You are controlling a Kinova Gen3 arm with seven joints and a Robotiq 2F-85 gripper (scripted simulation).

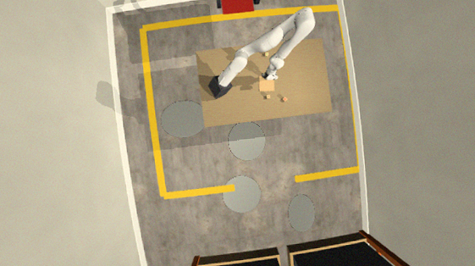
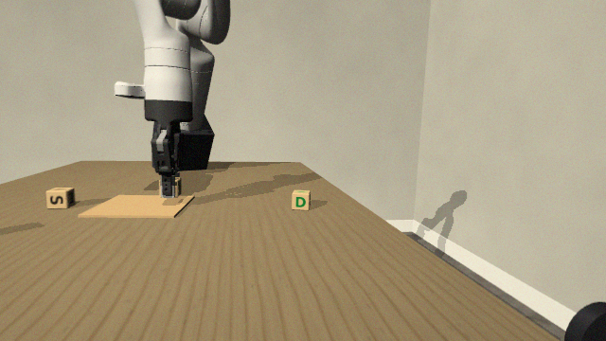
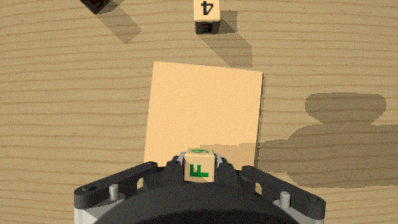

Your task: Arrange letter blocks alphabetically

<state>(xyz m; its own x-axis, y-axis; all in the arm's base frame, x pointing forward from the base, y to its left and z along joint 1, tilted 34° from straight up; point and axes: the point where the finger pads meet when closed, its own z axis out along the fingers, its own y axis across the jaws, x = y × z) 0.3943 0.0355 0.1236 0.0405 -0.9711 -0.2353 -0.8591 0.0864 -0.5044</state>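
My gripper is now 5 cm to the left of the tan mat and 4 cm above it.
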